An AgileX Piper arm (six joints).
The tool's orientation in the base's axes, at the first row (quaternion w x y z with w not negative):
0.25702 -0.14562 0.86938 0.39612
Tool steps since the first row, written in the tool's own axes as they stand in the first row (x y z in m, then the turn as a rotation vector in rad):
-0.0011 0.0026 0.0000 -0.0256 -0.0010 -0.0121
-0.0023 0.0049 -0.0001 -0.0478 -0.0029 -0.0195
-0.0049 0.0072 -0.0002 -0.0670 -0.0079 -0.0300
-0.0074 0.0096 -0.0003 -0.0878 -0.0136 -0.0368
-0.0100 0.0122 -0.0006 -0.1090 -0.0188 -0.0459
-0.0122 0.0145 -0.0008 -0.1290 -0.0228 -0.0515
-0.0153 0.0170 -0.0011 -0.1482 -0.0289 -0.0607
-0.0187 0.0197 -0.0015 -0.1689 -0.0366 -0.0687
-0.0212 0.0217 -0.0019 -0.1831 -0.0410 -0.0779
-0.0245 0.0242 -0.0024 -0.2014 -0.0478 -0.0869
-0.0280 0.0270 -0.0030 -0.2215 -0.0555 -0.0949
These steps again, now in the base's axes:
-0.0003 0.0017 0.0022 0.0176 -0.0086 0.0205
-0.0004 0.0032 0.0044 0.0343 -0.0144 0.0359
0.0007 0.0047 0.0073 0.0490 -0.0247 0.0494
0.0016 0.0063 0.0102 0.0665 -0.0325 0.0614
0.0025 0.0079 0.0134 0.0833 -0.0417 0.0752
0.0032 0.0093 0.0162 0.0998 -0.0476 0.0871
0.0045 0.0109 0.0196 0.1154 -0.0576 0.0992
0.0059 0.0125 0.0234 0.1334 -0.0676 0.1106
0.0070 0.0136 0.0263 0.1440 -0.0768 0.1209
0.0084 0.0150 0.0300 0.1593 -0.0871 0.1320
0.0098 0.0165 0.0340 0.1767 -0.0972 0.1430

